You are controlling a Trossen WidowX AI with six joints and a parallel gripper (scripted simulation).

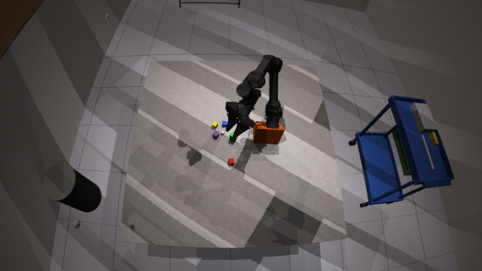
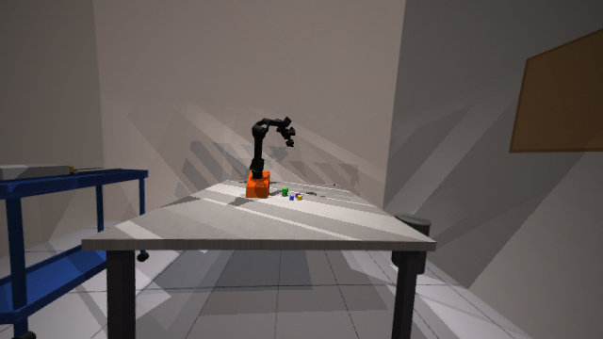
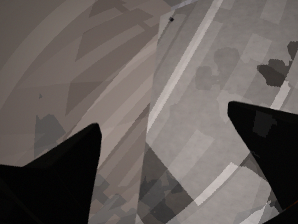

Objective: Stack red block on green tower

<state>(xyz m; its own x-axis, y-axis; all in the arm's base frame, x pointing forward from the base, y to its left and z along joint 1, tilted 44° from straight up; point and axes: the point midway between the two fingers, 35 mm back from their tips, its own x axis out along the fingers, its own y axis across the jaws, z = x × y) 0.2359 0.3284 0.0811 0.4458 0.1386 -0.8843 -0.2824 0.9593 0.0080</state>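
The red block lies 3 cm behind my gripper tip, 4 cm to the right of it and 41 cm below it. Round my gripper tip: purple block: 7 cm ahead, 21 cm to the right, 41 cm below; blue block: 2 cm ahead, 29 cm to the right, 41 cm below; yellow block: 8 cm ahead, 28 cm to the right, 41 cm below.
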